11 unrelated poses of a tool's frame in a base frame.
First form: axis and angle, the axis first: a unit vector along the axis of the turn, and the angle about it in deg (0 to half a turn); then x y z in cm.
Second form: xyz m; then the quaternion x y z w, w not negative. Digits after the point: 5 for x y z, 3 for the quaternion.
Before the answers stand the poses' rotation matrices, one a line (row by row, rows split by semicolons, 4 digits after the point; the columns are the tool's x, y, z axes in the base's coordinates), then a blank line. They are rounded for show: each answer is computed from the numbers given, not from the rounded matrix.
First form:
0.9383, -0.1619, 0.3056, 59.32, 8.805, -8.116, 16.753
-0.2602, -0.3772, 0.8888, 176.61, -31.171, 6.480, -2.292
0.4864, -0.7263, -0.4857, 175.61, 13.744, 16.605, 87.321
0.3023, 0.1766, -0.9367, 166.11, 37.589, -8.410, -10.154
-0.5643, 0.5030, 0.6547, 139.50, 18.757, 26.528, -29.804
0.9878, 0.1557, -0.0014, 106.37, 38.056, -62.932, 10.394
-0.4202, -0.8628, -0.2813, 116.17, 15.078, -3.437, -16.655
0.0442, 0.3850, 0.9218, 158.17, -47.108, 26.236, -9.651
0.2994, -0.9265, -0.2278, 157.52, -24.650, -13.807, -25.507
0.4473, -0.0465, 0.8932, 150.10, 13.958, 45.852, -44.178
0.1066, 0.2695, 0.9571, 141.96, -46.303, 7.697, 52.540
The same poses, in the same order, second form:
0.9414 -0.3372 0.0012; 0.1884 0.5231 -0.8312; 0.2797 0.7827 0.5560
-0.8630 0.1436 -0.4845; 0.2487 -0.7139 -0.6546; -0.4398 -0.6853 0.5804
-0.5246 -0.6683 -0.5274; -0.7427 0.0564 0.6673; -0.4162 0.7417 -0.5259
-0.7907 0.3301 -0.5157; -0.1197 -0.9093 -0.3986; -0.6005 -0.2534 0.7584
-0.1999 -0.9248 -0.3237; -0.0745 -0.3150 0.9462; -0.9770 0.2132 -0.0059
0.9689 0.1985 0.1476; 0.1958 -0.2508 -0.9480; -0.1512 0.9475 -0.2818
-0.1866 0.7748 -0.6040; 0.2699 0.6316 0.7268; 0.9446 -0.0274 -0.3270
-0.9245 -0.3100 0.2217; 0.3756 -0.6424 0.6680; -0.0646 0.7008 0.7104
-0.7515 -0.4466 -0.4855; -0.6208 0.7277 0.2916; 0.2230 0.5206 -0.8242
-0.4934 -0.4841 0.7227; 0.4064 -0.8629 -0.3005; 0.7690 0.1454 0.6225
-0.7673 -0.5384 0.3484; 0.6411 -0.6578 0.3954; 0.0163 0.5268 0.8499

0.08805, -0.08116, 0.16753, 0.464, -0.080, 0.151, 0.869
-0.31171, 0.06480, -0.02292, -0.260, -0.377, 0.888, 0.030
0.13744, 0.16605, 0.87321, 0.486, -0.726, -0.485, 0.038
0.37589, -0.08410, -0.10154, 0.300, 0.175, -0.930, 0.121
0.18757, 0.26528, -0.29804, -0.529, 0.472, 0.614, 0.346
0.38056, -0.62932, 0.10394, 0.791, 0.125, -0.001, 0.599
0.15078, -0.03437, -0.16655, -0.357, -0.732, -0.239, 0.529
-0.47108, 0.26236, -0.09651, 0.043, 0.378, 0.905, 0.189
-0.24650, -0.13807, -0.25507, 0.294, -0.909, -0.223, 0.195
0.13958, 0.45852, -0.44178, 0.432, -0.045, 0.863, 0.258
-0.46303, 0.07697, 0.52540, 0.101, 0.255, 0.905, 0.326

